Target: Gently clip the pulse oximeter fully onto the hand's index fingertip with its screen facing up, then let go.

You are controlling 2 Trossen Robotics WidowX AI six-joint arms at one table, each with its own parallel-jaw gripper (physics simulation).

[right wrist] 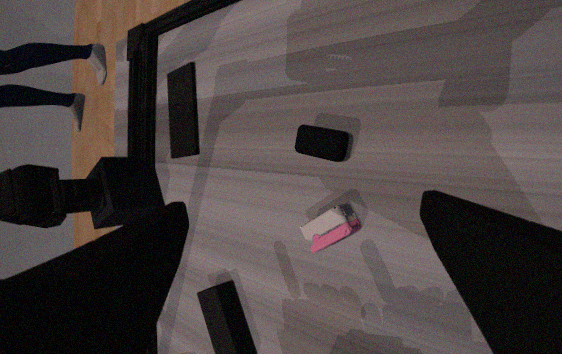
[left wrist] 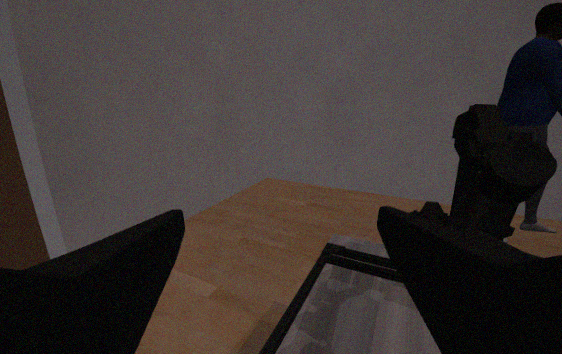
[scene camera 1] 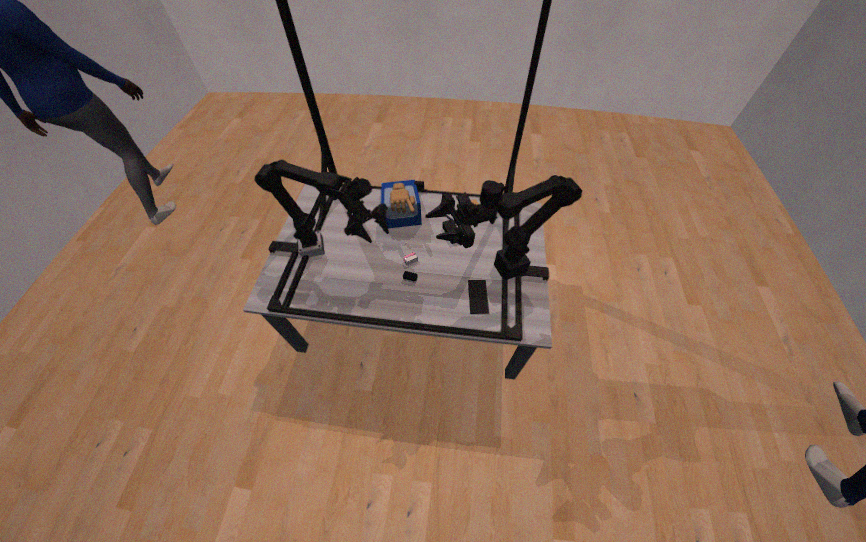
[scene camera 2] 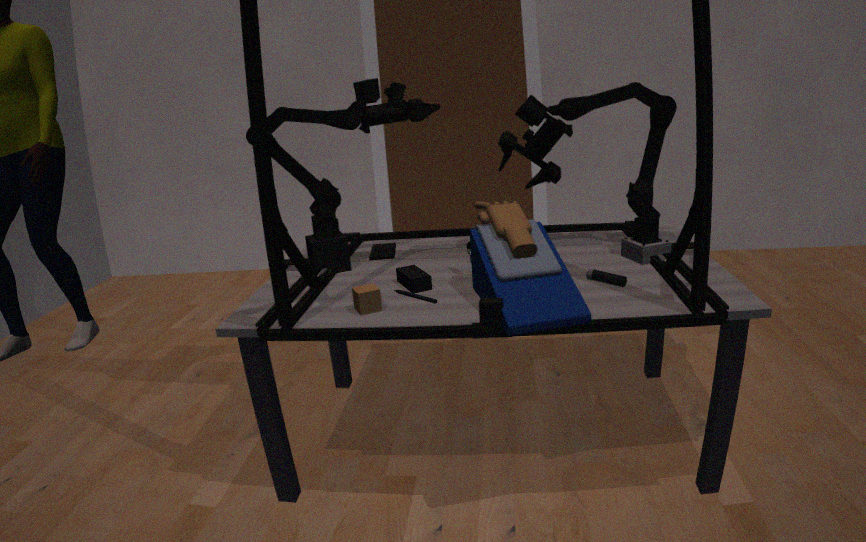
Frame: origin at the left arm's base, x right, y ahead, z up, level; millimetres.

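Seen in the pictures: left gripper, between the fingertips: (left wrist: 282, 218) (scene camera 1: 430, 226) (scene camera 2: 433, 106); right gripper, between the fingertips: (right wrist: 304, 208) (scene camera 1: 379, 237) (scene camera 2: 512, 179); left arm's base, origin of its link: (right wrist: 97, 194) (scene camera 1: 513, 256) (scene camera 2: 325, 236); right arm's base, origin of its link: (scene camera 1: 309, 241) (scene camera 2: 646, 240).
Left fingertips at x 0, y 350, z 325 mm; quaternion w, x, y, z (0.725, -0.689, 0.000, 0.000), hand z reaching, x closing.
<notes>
Pixels of each thing's top centre, then the offset from my left fingertips to it. "*": a spot on its surface instead.
- pulse oximeter, centre of its top: (right wrist: 322, 231) (scene camera 1: 410, 256) dz -388, dx +199, dy +21 mm
- grey pad, a spot on its surface: (scene camera 2: 549, 267) * dz -334, dx +572, dy -10 mm
- small black block, centre of its top: (right wrist: 315, 142) (scene camera 1: 409, 274) dz -387, dx +113, dy +53 mm
- flat black panel, centre of its top: (right wrist: 180, 111) (scene camera 2: 382, 249) (scene camera 1: 478, 295) dz -412, dx -68, dy -169 mm
- black box, centre of its top: (right wrist: 216, 327) (scene camera 2: 413, 271) (scene camera 1: 452, 228) dz -384, dx +272, dy -202 mm
- pen, centre of its top: (scene camera 2: 413, 293) dz -410, dx +351, dy -233 mm
- wooden cube, centre of its top: (scene camera 2: 365, 288) dz -370, dx +366, dy -349 mm
- dark cylinder, centre of its top: (scene camera 2: 606, 271) dz -392, dx +529, dy +184 mm
The pulse oximeter (scene camera 1: 410, 258) (right wrist: 330, 227), white and pink with a dark end, lies on the table near its middle. The tan hand (scene camera 1: 401, 194) (scene camera 2: 510, 226) rests on a grey pad (scene camera 2: 549, 267) atop a blue wedge (scene camera 1: 402, 223) (scene camera 2: 542, 308); the oximeter is apart from its fingers. My right gripper (scene camera 1: 378, 235) (scene camera 2: 514, 178) (right wrist: 304, 208) is open and empty, pointing down above the table, with the oximeter below between its fingers in the right wrist view. My left gripper (scene camera 1: 433, 226) (scene camera 2: 438, 107) (left wrist: 282, 218) is open and empty, held level high above the table.
A small black block (scene camera 1: 410, 276) (right wrist: 322, 143) lies near the oximeter. A flat black panel (scene camera 1: 478, 296) (scene camera 2: 383, 251) (right wrist: 183, 112), black box (scene camera 2: 413, 279) (right wrist: 227, 320), pen (scene camera 2: 416, 296), wooden cube (scene camera 2: 367, 299) and dark cylinder (scene camera 2: 606, 278) lie on the table.
</notes>
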